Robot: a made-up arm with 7 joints. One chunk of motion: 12 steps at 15 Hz.
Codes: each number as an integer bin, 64 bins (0 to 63) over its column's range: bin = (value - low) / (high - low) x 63, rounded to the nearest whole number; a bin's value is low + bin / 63 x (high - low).
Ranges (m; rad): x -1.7..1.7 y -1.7..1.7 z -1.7..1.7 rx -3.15..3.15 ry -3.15..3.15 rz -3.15..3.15
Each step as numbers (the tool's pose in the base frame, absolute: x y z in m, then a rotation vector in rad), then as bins.
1 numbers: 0.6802 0.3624 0.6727 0.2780 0.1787 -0.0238
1 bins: 44 38 44 34 33 31
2 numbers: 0.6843 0.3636 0.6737 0.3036 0.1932 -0.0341
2 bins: 44 38 44 35 33 31
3 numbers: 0.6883 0.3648 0.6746 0.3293 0.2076 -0.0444
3 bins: 44 38 44 35 34 31
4 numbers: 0.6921 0.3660 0.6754 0.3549 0.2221 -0.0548
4 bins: 44 38 44 35 34 31
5 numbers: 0.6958 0.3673 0.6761 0.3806 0.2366 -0.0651
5 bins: 44 38 44 35 34 31
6 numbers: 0.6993 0.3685 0.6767 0.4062 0.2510 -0.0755
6 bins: 44 38 44 36 34 31
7 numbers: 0.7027 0.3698 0.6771 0.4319 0.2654 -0.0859
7 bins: 45 38 44 36 34 31
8 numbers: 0.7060 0.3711 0.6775 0.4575 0.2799 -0.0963
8 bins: 45 38 44 36 34 31
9 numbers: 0.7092 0.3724 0.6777 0.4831 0.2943 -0.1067
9 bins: 45 38 44 36 34 30
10 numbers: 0.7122 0.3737 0.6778 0.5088 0.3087 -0.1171
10 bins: 45 38 44 37 35 30
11 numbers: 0.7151 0.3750 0.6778 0.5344 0.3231 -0.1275
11 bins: 45 38 44 37 35 30
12 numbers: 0.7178 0.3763 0.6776 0.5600 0.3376 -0.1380
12 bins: 45 38 44 37 35 30
